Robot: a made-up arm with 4 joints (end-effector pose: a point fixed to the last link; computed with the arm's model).
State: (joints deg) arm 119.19 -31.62 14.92 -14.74
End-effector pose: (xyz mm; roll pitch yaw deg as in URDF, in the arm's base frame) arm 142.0 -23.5 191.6 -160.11 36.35 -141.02
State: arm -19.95 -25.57 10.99 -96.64
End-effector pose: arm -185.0 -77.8 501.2 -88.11 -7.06 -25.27
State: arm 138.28 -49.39 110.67 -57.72
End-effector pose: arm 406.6 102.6 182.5 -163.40 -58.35 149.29
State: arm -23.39 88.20 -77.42 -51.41
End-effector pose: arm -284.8 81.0 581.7 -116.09 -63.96 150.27
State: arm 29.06 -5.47 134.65 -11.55
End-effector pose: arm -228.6 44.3 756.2 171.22 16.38 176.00
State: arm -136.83 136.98 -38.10 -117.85
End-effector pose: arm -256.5 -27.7 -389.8 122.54 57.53 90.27
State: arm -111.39 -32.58 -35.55 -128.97
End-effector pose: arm -500.3 56.5 -167.5 17.37 -25.23 -151.03
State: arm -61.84 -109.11 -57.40 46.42
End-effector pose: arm -329.8 -338.7 295.3 105.58 -14.01 -148.35
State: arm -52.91 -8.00 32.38 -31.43
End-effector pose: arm -202.3 -36.6 89.0 -24.64 -20.13 -7.19
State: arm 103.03 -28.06 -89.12 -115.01
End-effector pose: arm 591.9 95.4 300.0 -143.17 13.81 -0.43
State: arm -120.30 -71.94 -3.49 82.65
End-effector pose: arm -262.8 -17.4 238.5 -155.00 -13.68 -102.40
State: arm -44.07 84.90 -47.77 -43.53
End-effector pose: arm -340.9 150.5 376.9 -101.28 -35.00 125.19
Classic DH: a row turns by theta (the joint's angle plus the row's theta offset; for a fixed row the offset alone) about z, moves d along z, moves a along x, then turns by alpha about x. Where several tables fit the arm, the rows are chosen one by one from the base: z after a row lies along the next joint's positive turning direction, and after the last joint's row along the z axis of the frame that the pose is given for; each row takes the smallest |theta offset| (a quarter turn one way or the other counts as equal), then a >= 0, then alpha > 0; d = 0 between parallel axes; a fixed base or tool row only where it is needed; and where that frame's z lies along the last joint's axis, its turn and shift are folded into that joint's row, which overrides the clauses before.
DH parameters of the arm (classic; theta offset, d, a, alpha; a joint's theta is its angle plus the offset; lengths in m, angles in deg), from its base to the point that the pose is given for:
base (fixed): 0 0.1467 0 -90
joint 1: 0 -0.005 -0.1517 90
joint 2: 0 0.3716 -0.0563 -90
joint 3: 90 0.1602 0.0707 90
joint 4: -90 0.1688 0.1067 90
tool (fixed): 90 -0.1969 0 0

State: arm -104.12 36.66 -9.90 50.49
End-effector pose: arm -81.0 285.2 -49.9 -72.37 -46.42 121.44
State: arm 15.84 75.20 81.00 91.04
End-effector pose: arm -480.9 -108.2 467.8 163.85 73.96 146.80
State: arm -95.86 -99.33 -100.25 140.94
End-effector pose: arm -555.4 35.2 317.8 -139.27 4.12 169.86
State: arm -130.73 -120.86 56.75 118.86
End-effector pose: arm -269.3 -183.6 164.4 -104.75 -19.42 -29.94
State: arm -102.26 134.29 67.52 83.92
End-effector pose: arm -78.1 -370.5 -153.4 -51.58 3.71 15.92
